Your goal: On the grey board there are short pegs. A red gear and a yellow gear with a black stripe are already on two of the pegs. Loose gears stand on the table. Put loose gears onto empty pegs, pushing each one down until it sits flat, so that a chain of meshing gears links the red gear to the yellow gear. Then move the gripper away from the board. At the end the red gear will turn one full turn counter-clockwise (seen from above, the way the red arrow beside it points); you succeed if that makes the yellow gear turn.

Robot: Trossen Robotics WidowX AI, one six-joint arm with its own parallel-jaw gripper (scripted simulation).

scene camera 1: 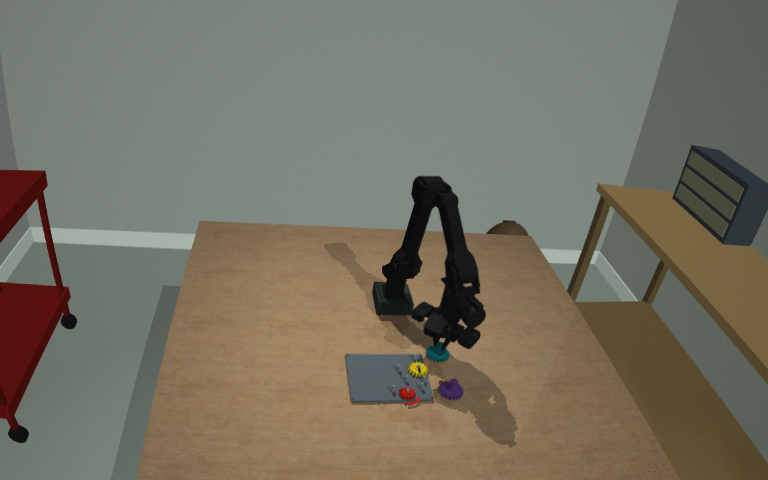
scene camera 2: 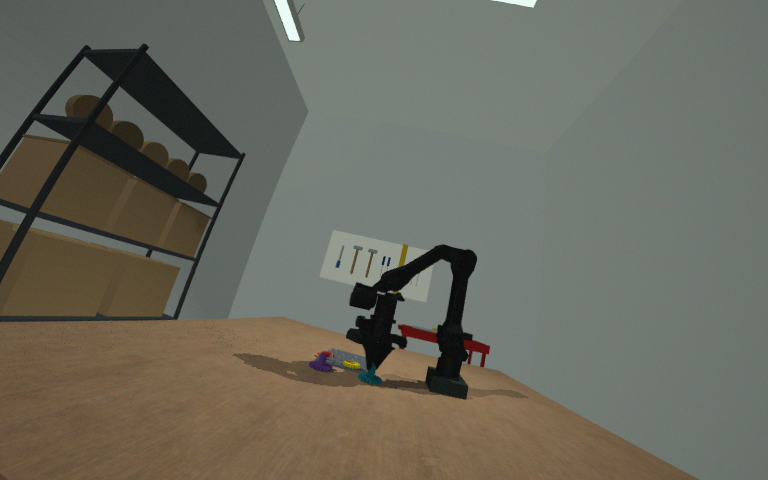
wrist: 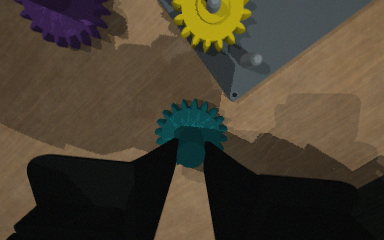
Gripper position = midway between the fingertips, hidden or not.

The gripper (scene camera 2: 371,369) carries a teal gear (wrist: 192,125).
The gripper also shows in scene camera 1 (scene camera 1: 439,347) and in the wrist view (wrist: 191,145).
